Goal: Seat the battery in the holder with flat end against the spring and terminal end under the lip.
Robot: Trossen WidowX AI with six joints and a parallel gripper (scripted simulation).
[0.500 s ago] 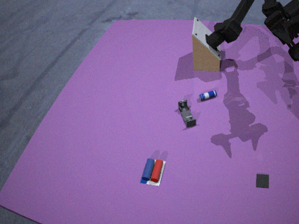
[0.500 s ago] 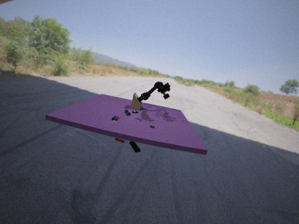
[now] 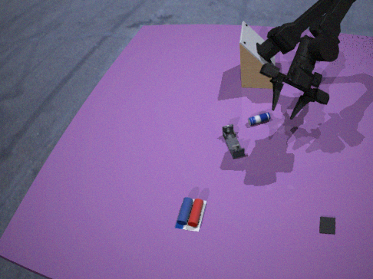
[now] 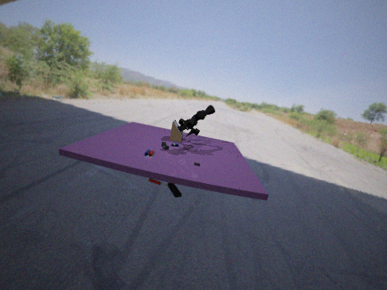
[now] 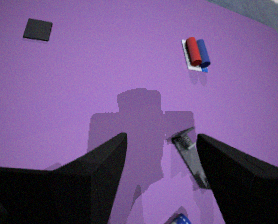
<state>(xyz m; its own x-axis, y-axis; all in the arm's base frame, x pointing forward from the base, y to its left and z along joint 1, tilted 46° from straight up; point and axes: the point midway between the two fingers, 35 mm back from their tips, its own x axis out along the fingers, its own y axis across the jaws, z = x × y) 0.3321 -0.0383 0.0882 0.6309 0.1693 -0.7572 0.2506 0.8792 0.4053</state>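
My gripper tip is now 13 cm past the battery, 5 cm to the left of it and 13 cm above it. Also, from my gripper tip: black remote (30 cm ahead, 1 cm to the right, 33 cm below); then red screwdriver (24 cm ahead, 12 cm to the right, 33 cm below); then black battery cover (24 cm ahead, 12 cm to the left, 14 cm below).
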